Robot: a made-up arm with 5 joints. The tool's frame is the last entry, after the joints. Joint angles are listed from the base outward. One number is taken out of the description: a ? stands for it. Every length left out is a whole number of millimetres.
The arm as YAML. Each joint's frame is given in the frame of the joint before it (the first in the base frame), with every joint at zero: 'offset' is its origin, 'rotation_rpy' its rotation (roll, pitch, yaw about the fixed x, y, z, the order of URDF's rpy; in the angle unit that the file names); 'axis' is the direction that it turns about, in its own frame. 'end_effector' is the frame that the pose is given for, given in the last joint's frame.
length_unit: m
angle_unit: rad
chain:
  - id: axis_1
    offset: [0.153, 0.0, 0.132]
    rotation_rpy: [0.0, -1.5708, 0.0]
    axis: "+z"
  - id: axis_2
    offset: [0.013, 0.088, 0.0]
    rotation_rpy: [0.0, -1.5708, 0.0]
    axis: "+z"
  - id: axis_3
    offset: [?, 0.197, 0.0]
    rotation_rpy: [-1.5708, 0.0, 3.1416]
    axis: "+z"
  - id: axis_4
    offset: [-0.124, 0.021, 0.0]
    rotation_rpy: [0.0, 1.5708, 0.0]
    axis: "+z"
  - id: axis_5
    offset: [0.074, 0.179, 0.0]
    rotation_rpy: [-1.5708, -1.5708, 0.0]
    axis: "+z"
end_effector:
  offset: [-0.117, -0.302, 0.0]
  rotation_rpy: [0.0, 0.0, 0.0]
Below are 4 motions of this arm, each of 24 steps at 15 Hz.
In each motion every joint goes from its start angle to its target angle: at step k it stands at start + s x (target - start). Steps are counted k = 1, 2, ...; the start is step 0. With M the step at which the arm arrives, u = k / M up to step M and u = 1 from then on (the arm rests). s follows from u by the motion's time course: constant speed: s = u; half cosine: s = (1 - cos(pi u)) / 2; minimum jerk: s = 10 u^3 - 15 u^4 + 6 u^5.
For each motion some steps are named. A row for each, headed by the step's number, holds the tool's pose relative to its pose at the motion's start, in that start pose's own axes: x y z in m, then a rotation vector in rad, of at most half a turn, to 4 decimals.
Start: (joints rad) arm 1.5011 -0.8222 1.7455 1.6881 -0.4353
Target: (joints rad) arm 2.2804 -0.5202 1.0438 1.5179 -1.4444
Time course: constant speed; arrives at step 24
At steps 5, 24:
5: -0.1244 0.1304 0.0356 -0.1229 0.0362 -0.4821
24: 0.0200 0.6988 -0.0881 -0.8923 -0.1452 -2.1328

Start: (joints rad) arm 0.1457 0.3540 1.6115 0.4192 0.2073
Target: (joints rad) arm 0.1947 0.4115 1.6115 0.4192 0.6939
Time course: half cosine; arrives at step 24
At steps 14, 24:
14: 0.0960 -0.0164 0.0011 -0.0322 0.0143 0.3384
24: 0.1536 -0.0091 0.0007 -0.0494 0.0270 0.5375

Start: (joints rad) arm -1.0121 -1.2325 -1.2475 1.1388 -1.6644
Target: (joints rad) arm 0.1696 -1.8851 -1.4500 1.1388 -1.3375
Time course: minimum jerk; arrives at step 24
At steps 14, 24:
14: -0.1948 0.2998 -0.0259 -0.3865 -0.4097 -0.6075
24: -0.2009 0.4869 -0.0444 -0.7063 -0.5107 -0.9160

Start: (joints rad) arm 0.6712 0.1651 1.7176 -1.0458 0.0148
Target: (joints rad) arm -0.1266 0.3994 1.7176 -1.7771 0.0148
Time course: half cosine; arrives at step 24
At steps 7, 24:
7: 0.0693 0.0672 0.0661 -0.2083 0.1465 -0.0374
24: 0.4692 0.3476 0.0677 -1.0140 0.8009 0.1090

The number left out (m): 0.075
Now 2 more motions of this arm.
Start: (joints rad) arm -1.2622 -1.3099 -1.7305 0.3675 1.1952
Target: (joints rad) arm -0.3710 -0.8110 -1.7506 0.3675 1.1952
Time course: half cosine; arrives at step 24
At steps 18, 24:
18: -0.0524 -0.0920 -0.0870 0.6820 -0.2237 -0.5096
24: -0.0666 -0.0980 -0.1054 0.7756 -0.2676 -0.6206

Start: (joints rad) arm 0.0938 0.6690 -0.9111 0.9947 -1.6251
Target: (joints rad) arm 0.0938 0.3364 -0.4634 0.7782 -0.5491
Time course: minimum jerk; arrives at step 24
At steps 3, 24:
3: 0.0082 -0.0044 -0.0022 0.0015 -0.0076 0.0251
24: 0.4789 0.0907 0.0458 -0.1393 -0.4545 1.5679

